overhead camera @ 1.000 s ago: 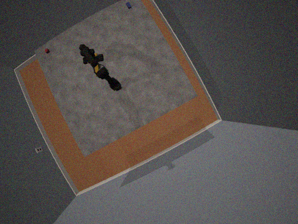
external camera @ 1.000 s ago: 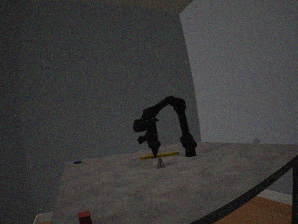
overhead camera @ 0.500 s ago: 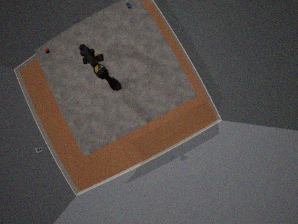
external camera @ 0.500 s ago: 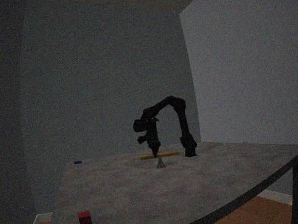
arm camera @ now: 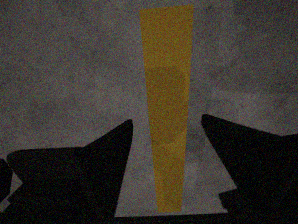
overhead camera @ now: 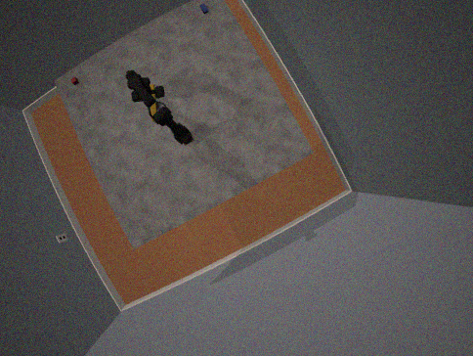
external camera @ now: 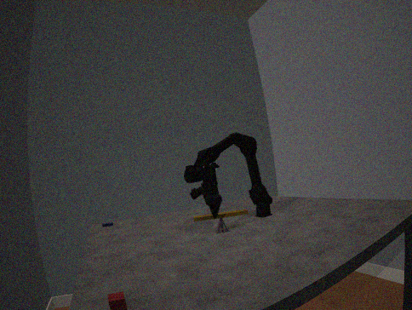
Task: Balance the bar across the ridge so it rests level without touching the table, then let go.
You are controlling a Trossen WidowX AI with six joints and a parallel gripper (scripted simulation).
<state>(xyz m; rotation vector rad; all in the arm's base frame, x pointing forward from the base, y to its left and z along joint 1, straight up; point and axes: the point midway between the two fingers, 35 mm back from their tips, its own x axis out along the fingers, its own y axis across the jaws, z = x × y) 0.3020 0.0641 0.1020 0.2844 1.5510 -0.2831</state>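
The yellow bar lies 3 cm behind my gripper tip and 1 cm to the left of it. Round my gripper tip: small red block 44 cm ahead, 44 cm to the left, 5 cm below; then small blue block 44 cm ahead, 56 cm to the right, 6 cm below.
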